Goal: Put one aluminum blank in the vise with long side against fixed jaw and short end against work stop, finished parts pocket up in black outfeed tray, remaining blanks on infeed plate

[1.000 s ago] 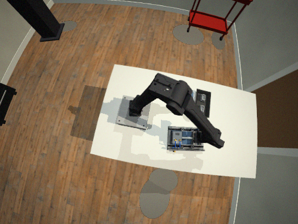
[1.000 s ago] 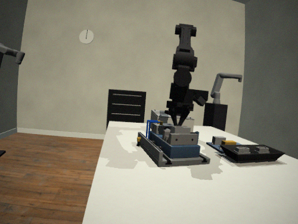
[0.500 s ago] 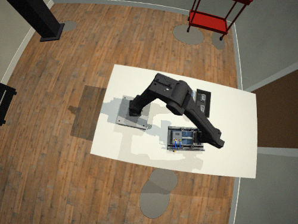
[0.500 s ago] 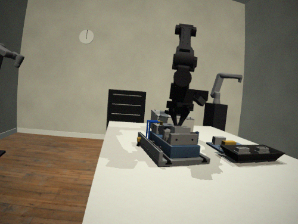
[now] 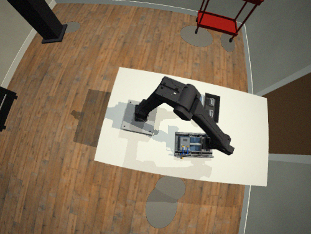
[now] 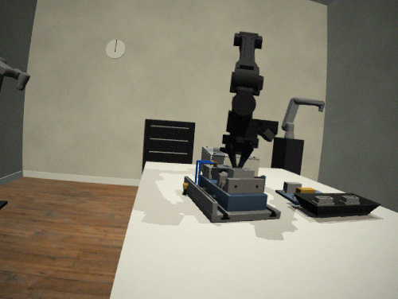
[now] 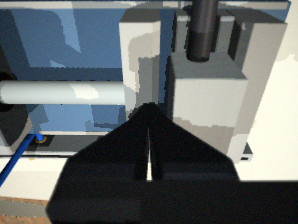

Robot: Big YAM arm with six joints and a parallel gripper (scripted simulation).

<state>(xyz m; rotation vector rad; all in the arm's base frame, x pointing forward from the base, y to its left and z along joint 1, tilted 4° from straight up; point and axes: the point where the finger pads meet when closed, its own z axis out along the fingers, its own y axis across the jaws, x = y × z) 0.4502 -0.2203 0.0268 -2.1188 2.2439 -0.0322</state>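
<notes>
Now: the dark rod 3 cm ahead of my hand, 5 cm to the left of it and 2 cm below it. From my hand the other things lie so: yellow brass blank: 1 cm behind, 28 cm to the left, 8 cm below; then light cylinder: 6 cm behind, 3 cm below; then vise: 4 cm behind, 7 cm below.
</notes>
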